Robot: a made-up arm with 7 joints.
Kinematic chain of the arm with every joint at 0, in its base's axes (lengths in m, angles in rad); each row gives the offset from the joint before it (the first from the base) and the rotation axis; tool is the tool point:
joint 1: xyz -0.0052 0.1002 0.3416 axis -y
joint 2: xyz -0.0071 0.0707 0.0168 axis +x
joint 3: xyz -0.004 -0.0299 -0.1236 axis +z
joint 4: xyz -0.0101 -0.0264 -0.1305 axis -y
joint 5: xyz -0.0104 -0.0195 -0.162 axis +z
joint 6: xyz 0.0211 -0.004 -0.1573 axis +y
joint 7: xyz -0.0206 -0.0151 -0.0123 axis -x
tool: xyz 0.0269 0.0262 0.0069
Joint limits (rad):
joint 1: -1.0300..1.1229
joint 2: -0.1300..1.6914
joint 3: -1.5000..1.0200
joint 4: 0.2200..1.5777
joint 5: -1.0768..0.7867
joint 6: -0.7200..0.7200
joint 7: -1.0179..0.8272
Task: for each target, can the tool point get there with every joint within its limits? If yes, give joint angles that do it. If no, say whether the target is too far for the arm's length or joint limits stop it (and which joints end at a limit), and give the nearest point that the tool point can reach.
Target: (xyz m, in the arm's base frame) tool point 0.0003 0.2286 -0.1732
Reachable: yes | joints -0.0920 0.5583 -1.0576 0.7140 0.0988 -0.0490 -0.5303
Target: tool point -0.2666 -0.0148 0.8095
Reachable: no: joint limits stop it (at a limit: joint 1, joint 2, joint 3, joint 4, joint 6, joint 7) | nearest point -0.1597 0.3608 0.6335 | short by 0.428 m
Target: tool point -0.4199 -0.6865 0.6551
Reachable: no: too far | nearest point -0.2257 -0.2258 0.2873 | short by 0.621 m
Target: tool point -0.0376 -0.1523 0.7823
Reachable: no: joint limits stop it (at a limit: joint 1, joint 2, joint 4, joint 6, joint 7) | nearest point 0.2536 -0.0913 0.4892 | short by 0.418 m
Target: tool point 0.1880 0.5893 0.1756
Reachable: yes | joints -0.4134 1.3500 0.2332 0.9553 0.6324 0.3236 -0.3992
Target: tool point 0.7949 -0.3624 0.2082
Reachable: no: too far | nearest point 0.4729 -0.1039 0.2178 | short by 0.413 m
